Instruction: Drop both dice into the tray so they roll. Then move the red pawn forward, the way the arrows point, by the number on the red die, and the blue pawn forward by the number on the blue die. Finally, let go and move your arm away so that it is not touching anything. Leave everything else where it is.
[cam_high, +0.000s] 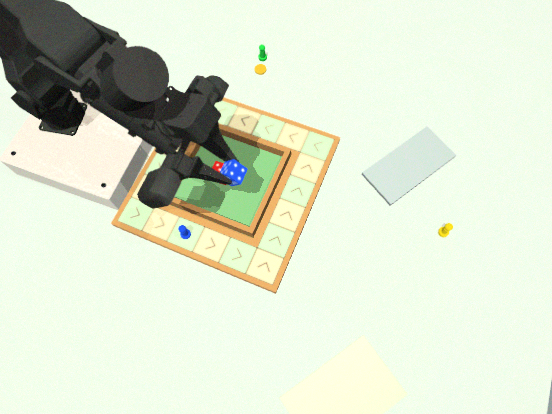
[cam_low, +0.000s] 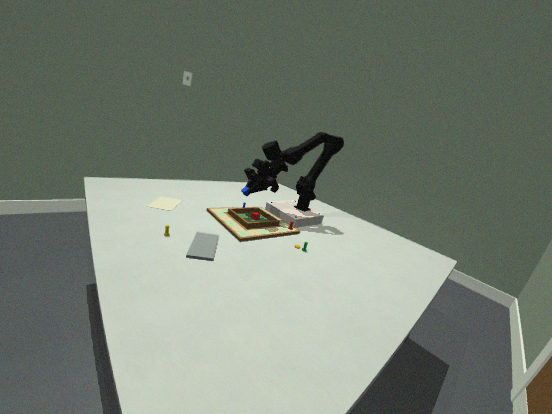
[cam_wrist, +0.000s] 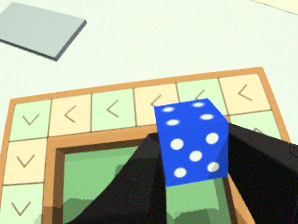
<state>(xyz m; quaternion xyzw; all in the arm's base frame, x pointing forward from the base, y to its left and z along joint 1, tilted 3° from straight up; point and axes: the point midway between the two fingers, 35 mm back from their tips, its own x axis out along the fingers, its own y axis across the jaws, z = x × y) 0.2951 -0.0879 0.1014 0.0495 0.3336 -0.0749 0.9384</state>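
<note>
Now: the red pawn 18 cm to the left of my gripper tip, 11 cm behind it and 9 cm below it. Also, from my gripper tip: blue pawn: 9 cm below, 7 cm to the right, 7 cm behind; orange piece: 28 cm to the left, 12 cm below, 2 cm behind; green tray: 11 cm below, 4 cm to the left, 3 cm behind.
</note>
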